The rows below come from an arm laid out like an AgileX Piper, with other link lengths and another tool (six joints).
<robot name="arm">
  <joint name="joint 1" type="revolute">
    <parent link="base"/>
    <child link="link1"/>
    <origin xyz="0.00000 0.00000 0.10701" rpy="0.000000 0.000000 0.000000"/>
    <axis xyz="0 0 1"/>
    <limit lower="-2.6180" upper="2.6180"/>
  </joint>
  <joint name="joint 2" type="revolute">
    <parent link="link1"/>
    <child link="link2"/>
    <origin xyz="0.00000 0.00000 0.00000" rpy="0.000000 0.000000 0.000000"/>
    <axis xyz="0 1 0"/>
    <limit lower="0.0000" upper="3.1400"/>
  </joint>
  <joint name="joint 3" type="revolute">
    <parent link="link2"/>
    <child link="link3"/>
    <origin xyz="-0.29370 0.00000 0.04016" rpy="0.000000 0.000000 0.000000"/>
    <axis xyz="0 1 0"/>
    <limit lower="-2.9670" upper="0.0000"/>
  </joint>
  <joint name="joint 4" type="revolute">
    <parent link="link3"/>
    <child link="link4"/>
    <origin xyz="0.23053 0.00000 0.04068" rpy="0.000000 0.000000 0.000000"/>
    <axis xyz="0.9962 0 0.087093"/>
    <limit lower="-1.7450" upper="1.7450"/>
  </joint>
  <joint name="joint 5" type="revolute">
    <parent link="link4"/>
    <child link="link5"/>
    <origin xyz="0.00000 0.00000 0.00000" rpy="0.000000 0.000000 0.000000"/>
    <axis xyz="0 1 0"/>
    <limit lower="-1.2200" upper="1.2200"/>
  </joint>
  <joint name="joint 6" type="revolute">
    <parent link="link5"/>
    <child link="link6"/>
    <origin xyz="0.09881 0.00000 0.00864" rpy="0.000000 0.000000 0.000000"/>
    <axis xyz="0.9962 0 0.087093"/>
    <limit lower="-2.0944" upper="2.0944"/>
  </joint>
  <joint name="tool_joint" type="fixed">
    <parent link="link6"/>
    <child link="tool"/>
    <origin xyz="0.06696 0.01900 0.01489" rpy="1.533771 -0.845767 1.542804"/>
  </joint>
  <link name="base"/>
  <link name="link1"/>
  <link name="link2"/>
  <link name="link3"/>
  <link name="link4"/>
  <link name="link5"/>
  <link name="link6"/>
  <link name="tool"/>
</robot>
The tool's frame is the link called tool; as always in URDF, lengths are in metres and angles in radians.
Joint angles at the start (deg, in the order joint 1, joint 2, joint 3, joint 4, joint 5, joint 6):
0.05 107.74 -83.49 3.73 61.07 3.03
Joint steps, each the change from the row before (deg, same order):
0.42 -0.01 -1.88 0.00 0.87 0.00
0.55 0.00 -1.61 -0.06 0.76 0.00
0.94 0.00 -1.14 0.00 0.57 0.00
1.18 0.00 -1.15 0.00 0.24 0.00
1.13 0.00 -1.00 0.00 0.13 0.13
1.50 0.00 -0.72 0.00 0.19 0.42
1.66 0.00 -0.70 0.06 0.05 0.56
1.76 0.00 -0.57 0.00 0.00 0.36
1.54 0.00 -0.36 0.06 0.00 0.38
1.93 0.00 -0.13 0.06 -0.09 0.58
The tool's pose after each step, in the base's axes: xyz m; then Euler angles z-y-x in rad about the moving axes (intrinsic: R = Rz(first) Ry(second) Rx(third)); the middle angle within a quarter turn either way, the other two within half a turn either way. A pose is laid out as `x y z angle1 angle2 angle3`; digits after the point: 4 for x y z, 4 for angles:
0.3974 0.0310 0.1635 0.6584 -0.1004 3.0743
0.4008 0.0348 0.1705 0.6702 -0.1118 3.0646
0.4026 0.0415 0.1755 0.6879 -0.1198 3.0587
0.4049 0.0500 0.1809 0.7100 -0.1324 3.0490
0.4068 0.0582 0.1857 0.7288 -0.1447 3.0402
0.4071 0.0690 0.1891 0.7487 -0.1529 3.0362
0.4072 0.0811 0.1927 0.7687 -0.1636 3.0325
0.4064 0.0938 0.1955 0.7941 -0.1723 3.0281
0.4049 0.1050 0.1974 0.8146 -0.1787 3.0269
0.4020 0.1188 0.1982 0.8381 -0.1836 3.0282

